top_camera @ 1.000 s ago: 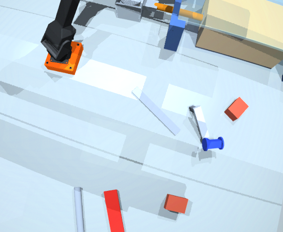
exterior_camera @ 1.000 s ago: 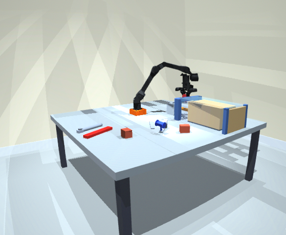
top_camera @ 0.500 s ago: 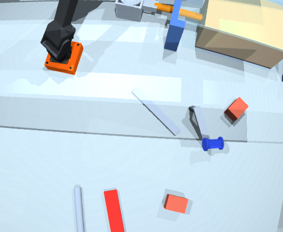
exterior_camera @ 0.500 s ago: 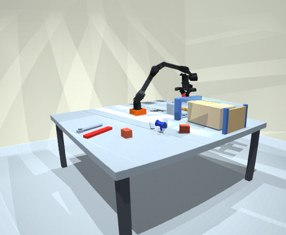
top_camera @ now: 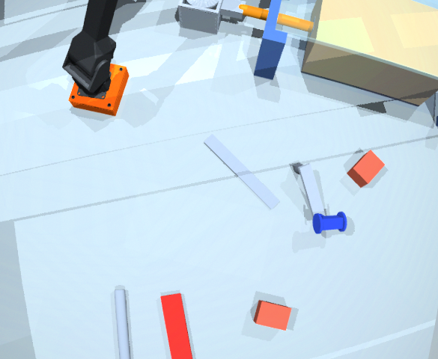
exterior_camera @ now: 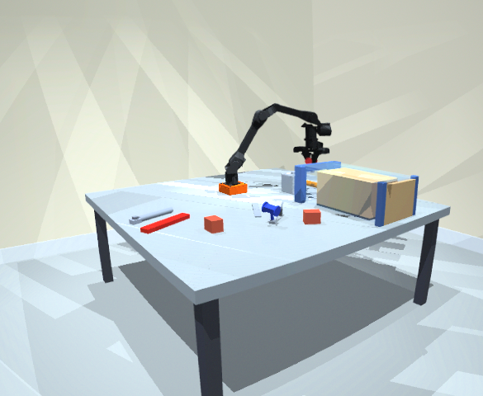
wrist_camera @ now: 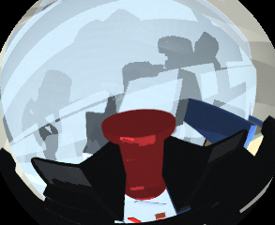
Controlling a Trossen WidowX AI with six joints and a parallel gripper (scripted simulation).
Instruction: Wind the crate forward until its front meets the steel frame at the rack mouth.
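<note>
Right now my gripper tip is 4 cm past the round winch, 10 cm to the left of it and 8 cm above it. From my gripper tip the other things lie so: red knob 2 cm above; grey crank handle 1 cm behind, 4 cm to the right, 1 cm below; blue steel frame 13 cm ahead, 11 cm to the right, 1 cm below.
</note>
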